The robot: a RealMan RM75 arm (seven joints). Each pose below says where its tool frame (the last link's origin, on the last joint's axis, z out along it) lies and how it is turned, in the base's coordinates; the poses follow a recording.
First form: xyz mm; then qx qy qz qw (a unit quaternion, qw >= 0).
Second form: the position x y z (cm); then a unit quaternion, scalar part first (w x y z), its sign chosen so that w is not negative. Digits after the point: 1 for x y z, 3 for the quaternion.
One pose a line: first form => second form
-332 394 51 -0.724 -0.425 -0.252 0.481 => -33.2 39.4 5.1 0.481 -0.724 -0.425 -0.252
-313 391 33 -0.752 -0.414 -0.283 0.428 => -31.3 39.1 3.3 0.428 -0.752 -0.414 -0.283
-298 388 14 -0.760 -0.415 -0.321 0.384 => -29.8 38.8 1.4 0.384 -0.760 -0.415 -0.321
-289 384 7 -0.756 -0.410 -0.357 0.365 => -28.9 38.4 0.7 0.365 -0.756 -0.410 -0.357
